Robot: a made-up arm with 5 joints.
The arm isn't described. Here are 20 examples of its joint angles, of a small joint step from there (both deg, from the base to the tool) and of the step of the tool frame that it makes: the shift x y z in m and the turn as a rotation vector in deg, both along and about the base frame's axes.
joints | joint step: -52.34 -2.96 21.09 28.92 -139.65 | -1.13 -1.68 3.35 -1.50 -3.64
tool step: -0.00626 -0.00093 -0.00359 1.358 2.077 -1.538
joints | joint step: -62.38 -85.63 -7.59 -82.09 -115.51 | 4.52 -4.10 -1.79 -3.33 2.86
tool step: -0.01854 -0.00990 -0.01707 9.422 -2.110 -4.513
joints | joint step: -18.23 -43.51 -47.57 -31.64 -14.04 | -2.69 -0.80 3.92 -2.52 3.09
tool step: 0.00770 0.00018 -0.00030 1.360 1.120 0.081
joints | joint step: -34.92 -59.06 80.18 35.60 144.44 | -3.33 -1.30 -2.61 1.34 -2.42
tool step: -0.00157 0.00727 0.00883 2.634 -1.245 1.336
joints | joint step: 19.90 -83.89 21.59 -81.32 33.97 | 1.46 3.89 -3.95 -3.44 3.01
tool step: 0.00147 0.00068 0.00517 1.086 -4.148 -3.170
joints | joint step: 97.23 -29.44 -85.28 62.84 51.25 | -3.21 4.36 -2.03 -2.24 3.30
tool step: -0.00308 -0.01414 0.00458 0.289 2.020 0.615
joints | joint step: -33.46 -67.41 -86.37 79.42 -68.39 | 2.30 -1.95 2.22 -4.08 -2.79
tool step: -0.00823 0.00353 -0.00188 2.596 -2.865 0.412
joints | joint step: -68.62 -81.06 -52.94 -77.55 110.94 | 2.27 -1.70 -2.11 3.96 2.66
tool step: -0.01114 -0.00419 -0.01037 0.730 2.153 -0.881
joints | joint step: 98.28 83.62 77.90 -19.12 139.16 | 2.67 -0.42 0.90 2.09 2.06
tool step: 0.00140 0.00158 0.00355 2.256 -2.066 -1.449
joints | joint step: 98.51 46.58 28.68 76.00 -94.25 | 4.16 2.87 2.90 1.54 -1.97
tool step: -0.00684 0.01600 -0.00377 7.515 0.412 -4.990
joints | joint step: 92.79 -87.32 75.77 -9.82 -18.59 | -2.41 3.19 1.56 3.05 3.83
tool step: 0.00442 -0.00663 -0.01143 7.895 3.439 1.255
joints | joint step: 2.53 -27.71 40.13 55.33 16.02 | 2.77 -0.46 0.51 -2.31 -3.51
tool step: -0.00026 -0.00813 0.00032 1.236 -2.350 -5.992
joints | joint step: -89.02 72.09 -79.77 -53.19 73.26 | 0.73 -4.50 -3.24 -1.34 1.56
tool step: 0.00365 -0.01210 0.03112 9.062 -0.863 -2.148
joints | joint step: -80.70 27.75 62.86 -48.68 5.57 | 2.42 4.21 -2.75 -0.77 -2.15
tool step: 0.00647 0.00055 -0.00633 -0.388 1.690 -3.866
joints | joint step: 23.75 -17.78 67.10 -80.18 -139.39 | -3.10 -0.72 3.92 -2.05 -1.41
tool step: -0.00301 0.01059 -0.00628 1.562 0.605 3.811
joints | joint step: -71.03 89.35 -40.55 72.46 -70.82 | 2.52 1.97 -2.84 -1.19 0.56
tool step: 0.00991 -0.00189 -0.00307 2.031 -0.448 -2.036
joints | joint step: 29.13 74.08 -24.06 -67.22 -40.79 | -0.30 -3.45 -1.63 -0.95 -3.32
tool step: 0.00711 -0.00218 0.02038 -0.194 -6.784 1.447
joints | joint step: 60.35 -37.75 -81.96 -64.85 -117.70 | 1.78 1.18 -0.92 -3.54 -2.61
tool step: 0.00494 -0.00048 -0.00116 -4.124 0.697 -2.061
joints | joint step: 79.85 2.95 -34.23 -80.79 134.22 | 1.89 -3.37 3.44 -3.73 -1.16
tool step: -0.00699 0.00818 0.00053 -3.688 -0.121 -0.829
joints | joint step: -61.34 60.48 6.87 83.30 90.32 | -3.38 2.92 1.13 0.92 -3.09
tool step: -0.01294 -0.00398 -0.00644 -5.679 -0.204 1.980
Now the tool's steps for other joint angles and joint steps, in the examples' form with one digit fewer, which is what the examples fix.
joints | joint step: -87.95 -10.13 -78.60 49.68 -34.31 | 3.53 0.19 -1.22 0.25 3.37
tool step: 0.0042 -0.0033 0.0004 0.61 -2.65 -5.67
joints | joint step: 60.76 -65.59 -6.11 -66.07 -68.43 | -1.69 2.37 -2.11 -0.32 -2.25
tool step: 0.0008 -0.0040 0.0035 -0.89 1.41 3.20
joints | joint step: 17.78 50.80 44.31 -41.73 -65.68 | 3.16 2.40 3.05 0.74 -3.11
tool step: -0.0180 -0.0024 -0.0056 3.67 5.27 -5.75
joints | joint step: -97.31 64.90 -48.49 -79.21 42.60 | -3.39 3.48 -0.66 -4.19 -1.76
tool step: -0.0178 -0.0041 -0.0134 1.23 0.99 4.96
